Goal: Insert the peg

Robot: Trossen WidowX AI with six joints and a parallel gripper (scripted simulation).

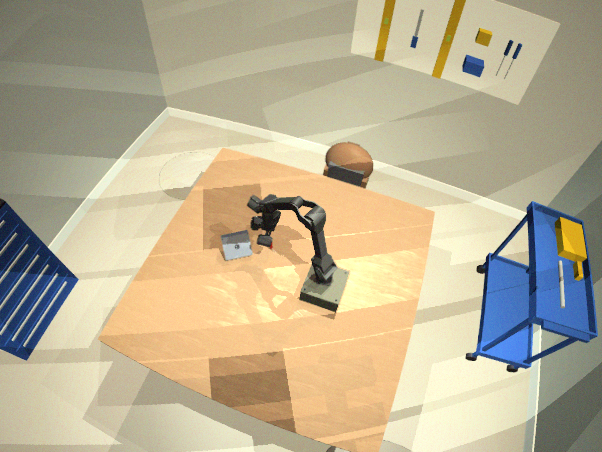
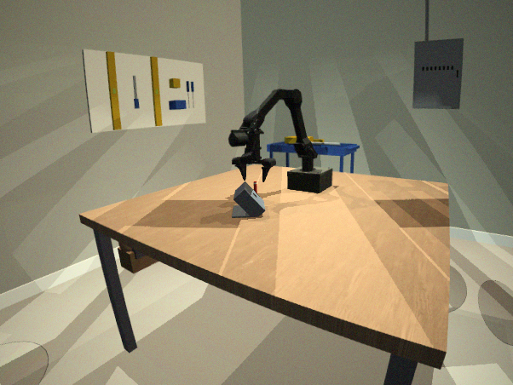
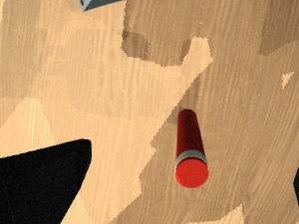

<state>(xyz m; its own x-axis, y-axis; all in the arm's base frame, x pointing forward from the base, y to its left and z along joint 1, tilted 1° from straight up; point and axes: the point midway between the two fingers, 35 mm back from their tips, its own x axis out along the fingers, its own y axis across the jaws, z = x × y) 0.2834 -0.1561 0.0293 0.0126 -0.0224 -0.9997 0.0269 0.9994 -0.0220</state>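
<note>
Right now the round red peg is 1 cm behind my gripper tip and 3 cm below it. Also, from my gripper tip: sloped panel (15 cm ahead, 5 cm to the left, 4 cm below).
</note>
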